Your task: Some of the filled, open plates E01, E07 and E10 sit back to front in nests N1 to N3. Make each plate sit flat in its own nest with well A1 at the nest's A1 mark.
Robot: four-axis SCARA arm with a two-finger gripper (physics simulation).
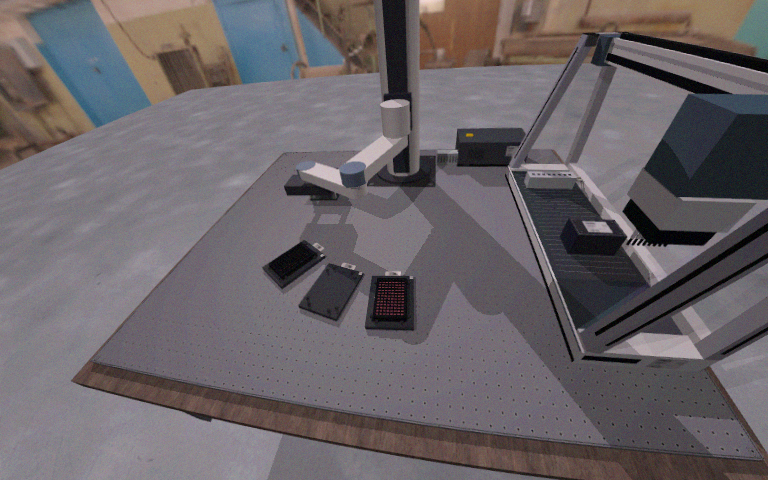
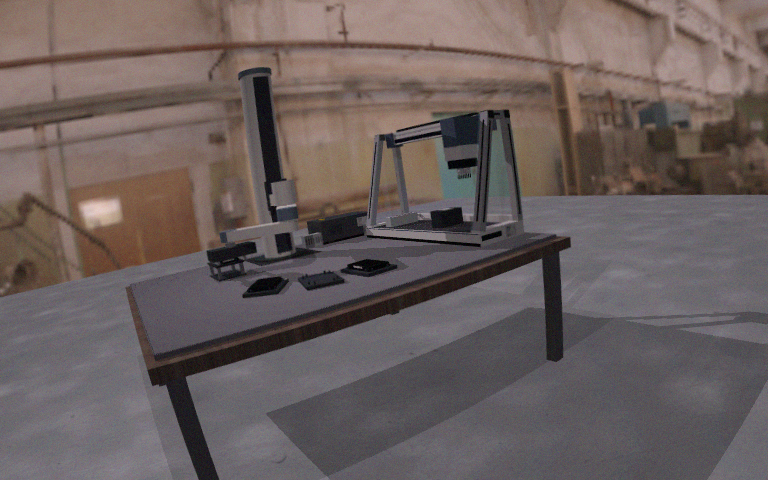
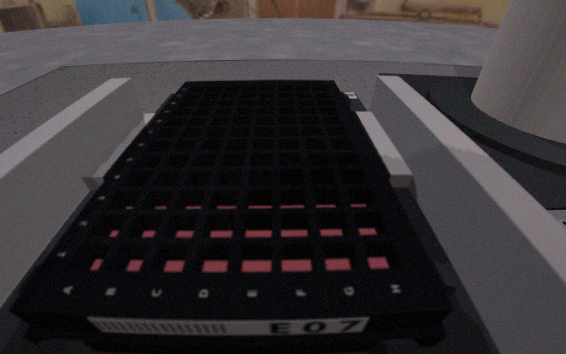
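Observation:
Plate E07 (image 3: 250,177), black with pink showing in its near wells, lies between my gripper's fingers. My gripper (image 3: 254,98) (image 1: 323,196) (image 2: 226,270) is low at the back left, with both finger pads against the plate's long sides. The plate appears level over a dark base with a small white tag. Letters A to H run left to right along its near end. In front, the left nest (image 1: 283,281) bears a dark plate (image 1: 293,261) (image 2: 267,284), the middle nest (image 1: 331,291) (image 2: 321,279) is empty, and the right nest (image 1: 390,325) bears a plate with pink wells (image 1: 390,298). Their labels are unreadable.
The arm's column (image 1: 417,84) (image 2: 247,158) stands behind. A black box (image 1: 489,148) is at the back. At the right, a framed deck (image 1: 538,249) holds a dark box (image 1: 593,237) and a white block (image 1: 550,180), under a hanging pipetting head (image 2: 460,141).

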